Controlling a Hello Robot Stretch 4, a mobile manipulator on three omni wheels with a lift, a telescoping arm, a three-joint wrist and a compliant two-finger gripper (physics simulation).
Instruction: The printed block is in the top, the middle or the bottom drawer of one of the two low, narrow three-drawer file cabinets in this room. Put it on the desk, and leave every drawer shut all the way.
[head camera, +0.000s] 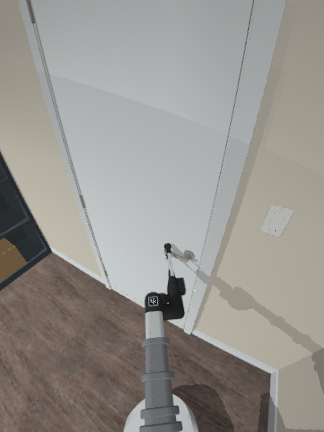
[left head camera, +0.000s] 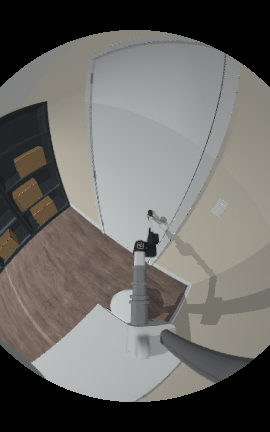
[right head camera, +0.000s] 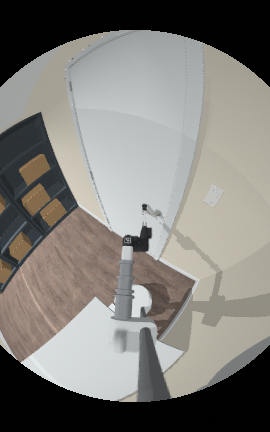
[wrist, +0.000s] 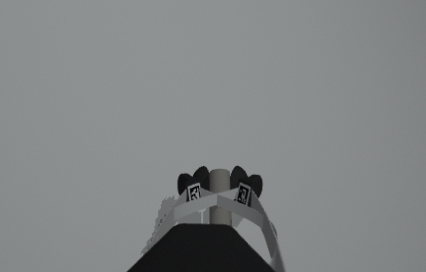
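My gripper is at the white door, at the height of its lever handle. In the wrist view the gripper has its dark fingertips on both sides of the round, grey-beige door handle, shut on it. The door handle reaches left from its mount near the door's right edge. The door stands in its frame. The printed block and the file cabinets do not show in these views.
Dark shelves with brown boxes stand at the left. A light switch is on the beige wall right of the door. A pale flat surface lies below the arm; I cannot tell whether it is the desk.
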